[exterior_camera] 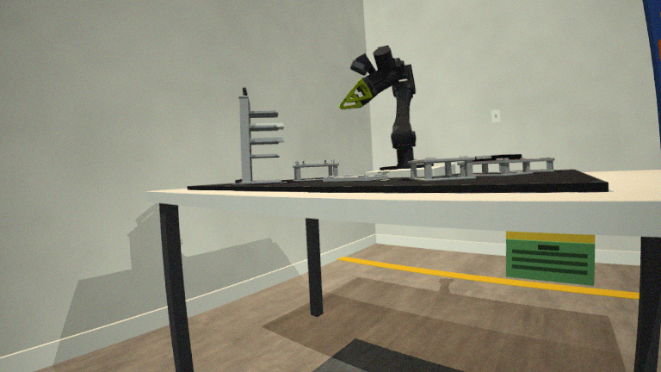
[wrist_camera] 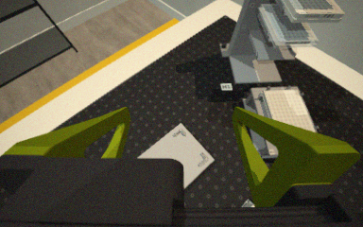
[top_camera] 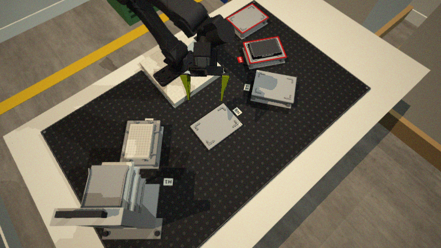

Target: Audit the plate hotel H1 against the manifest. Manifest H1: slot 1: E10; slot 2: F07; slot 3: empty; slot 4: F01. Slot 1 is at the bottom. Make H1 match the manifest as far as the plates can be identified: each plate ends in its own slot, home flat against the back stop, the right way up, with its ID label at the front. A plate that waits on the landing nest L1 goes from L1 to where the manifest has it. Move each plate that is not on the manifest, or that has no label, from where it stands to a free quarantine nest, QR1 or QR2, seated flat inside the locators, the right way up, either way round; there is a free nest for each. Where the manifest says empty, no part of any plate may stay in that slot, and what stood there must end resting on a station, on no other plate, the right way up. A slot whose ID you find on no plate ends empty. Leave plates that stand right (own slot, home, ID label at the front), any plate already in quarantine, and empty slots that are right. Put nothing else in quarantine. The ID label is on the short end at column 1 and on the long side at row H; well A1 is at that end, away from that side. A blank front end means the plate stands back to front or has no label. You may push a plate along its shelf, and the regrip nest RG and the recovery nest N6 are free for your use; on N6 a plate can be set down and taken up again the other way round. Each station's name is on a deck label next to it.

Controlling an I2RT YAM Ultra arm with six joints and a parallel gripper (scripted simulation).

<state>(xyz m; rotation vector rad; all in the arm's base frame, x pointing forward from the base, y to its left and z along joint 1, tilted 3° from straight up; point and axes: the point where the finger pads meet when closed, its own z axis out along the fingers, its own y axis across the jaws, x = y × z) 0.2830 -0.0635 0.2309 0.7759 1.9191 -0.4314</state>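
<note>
My gripper is now 10 cm past the white well plate, 22 cm to the left of it and 18 cm above it. From my hand the other things lie so: recovery nest N6: 1 cm ahead, 3 cm to the left, 24 cm below; then N6 deck label: 1 cm ahead, 14 cm to the left, 25 cm below; then A1 mark: 7 cm ahead, 10 cm to the left, 23 cm below.
</note>
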